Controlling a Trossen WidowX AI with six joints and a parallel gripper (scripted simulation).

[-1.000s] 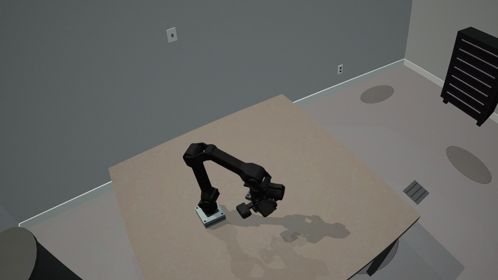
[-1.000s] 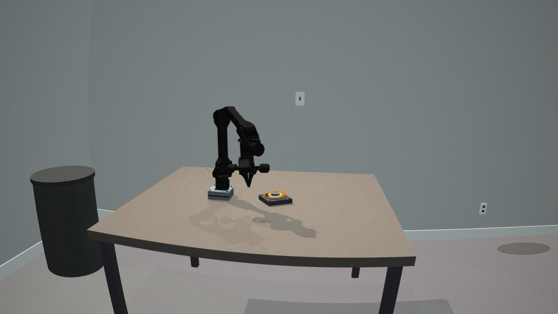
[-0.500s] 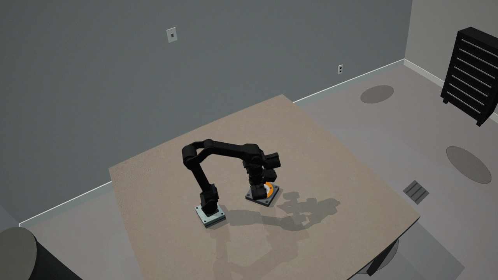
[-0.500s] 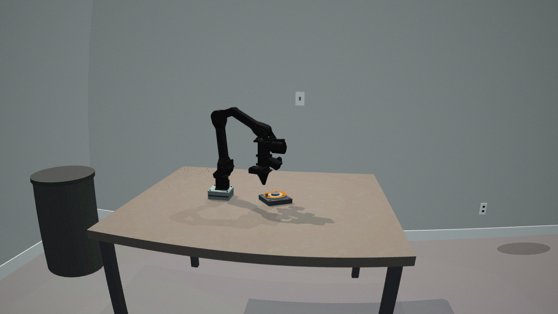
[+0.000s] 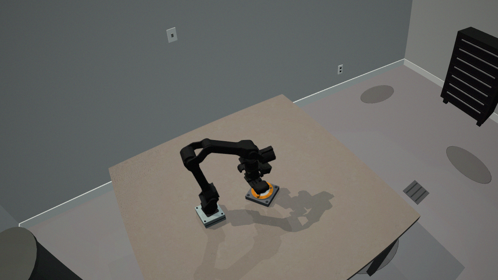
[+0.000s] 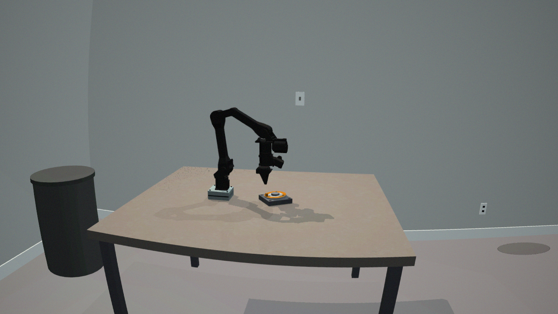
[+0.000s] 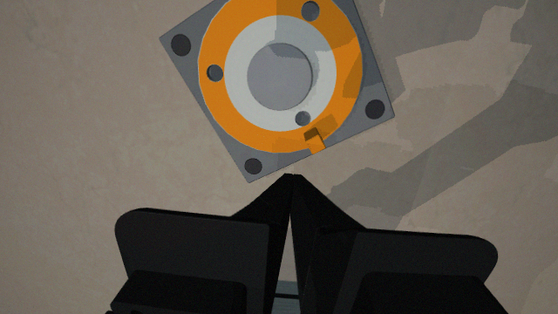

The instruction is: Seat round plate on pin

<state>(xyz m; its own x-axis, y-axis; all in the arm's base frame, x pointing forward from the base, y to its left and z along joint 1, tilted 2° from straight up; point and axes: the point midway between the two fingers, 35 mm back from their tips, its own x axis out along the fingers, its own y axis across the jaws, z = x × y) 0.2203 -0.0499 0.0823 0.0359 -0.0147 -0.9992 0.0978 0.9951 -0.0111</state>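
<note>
The square grey base is 6 cm below my gripper tip, 5 cm ahead of it and 1 cm to the left of it.
</note>
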